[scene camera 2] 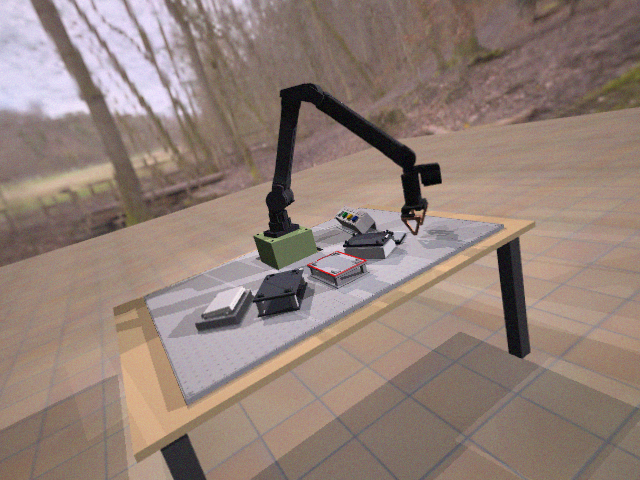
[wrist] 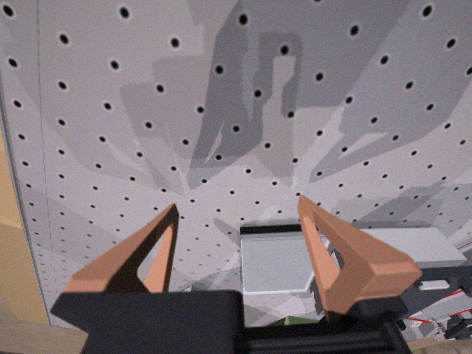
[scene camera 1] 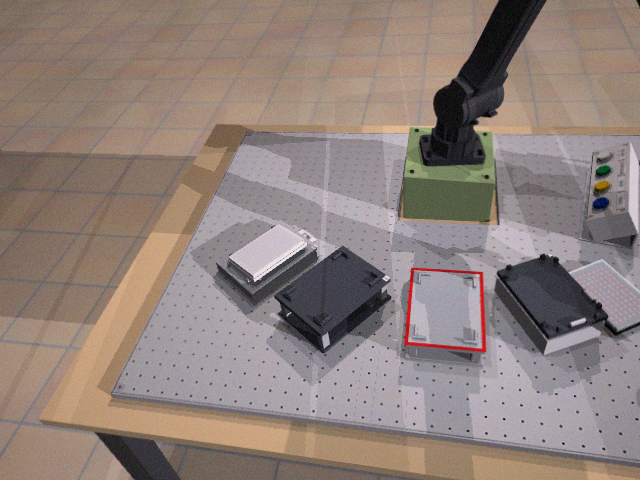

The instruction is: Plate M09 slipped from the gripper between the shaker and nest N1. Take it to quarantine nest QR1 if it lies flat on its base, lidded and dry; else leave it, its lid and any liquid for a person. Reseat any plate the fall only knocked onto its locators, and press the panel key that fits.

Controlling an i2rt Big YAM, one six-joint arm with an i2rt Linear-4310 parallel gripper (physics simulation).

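Seen in the pictures: gripper, between the fingertips: point(scene camera 2: 418, 230) point(wrist: 237, 205); arm's base, origin of its link: point(scene camera 2: 282, 232) point(scene camera 1: 451, 152).
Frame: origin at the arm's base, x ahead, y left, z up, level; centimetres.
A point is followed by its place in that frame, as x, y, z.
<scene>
My gripper point(scene camera 2: 417, 227) {40.6, 29.3, -8.0} point(wrist: 237, 205) {40.6, 29.3, -8.0} is open and empty, above the pegboard at the far right end. A thin rectangular piece point(scene camera 1: 608, 293) {32.3, 20.9, -8.0} point(wrist: 277, 262) {33.0, 21.7, -8.3}, pale with pink dots in scene camera 1, lies beside the dark-topped block point(scene camera 1: 550, 294) {35.2, 10.1, -3.9} point(scene camera 2: 369, 242) {37.9, 7.3, -3.9} point(wrist: 410, 245) {41.6, 12.1, -7.0}; whether it is plate M09, lidded or level is unclear. The red-rimmed nest point(scene camera 1: 447, 304) {34.9, -5.8, -5.4} point(scene camera 2: 337, 263) {36.3, -6.4, -5.4} stands empty. A dark nest point(scene camera 1: 336, 289) {31.4, -23.9, -4.1} point(scene camera 2: 279, 284) {31.5, -25.1, -4.1} is left of it. A white plate point(scene camera 1: 268, 252) {20.5, -36.8, -5.0} point(scene camera 2: 223, 302) {21.4, -38.5, -5.1} sits on a grey base at far left. Nest labels are unreadable; no liquid can be made out.
The key panel point(scene camera 1: 610, 180) {9.6, 28.0, -2.6} point(scene camera 2: 355, 219) {16.6, 23.6, -2.9} has white, green, yellow and blue keys and stands behind the dark-topped block. My arm's green pedestal point(scene camera 1: 447, 196) {8.7, -1.8, -4.3} point(scene camera 2: 286, 248) {8.0, -5.1, -3.9} stands at the back. The perforated board point(scene camera 1: 217, 361) {41.1, -44.3, -9.4} has a wooden table edge point(scene camera 1: 155, 248) {11.3, -62.9, -10.6} around it.
</scene>
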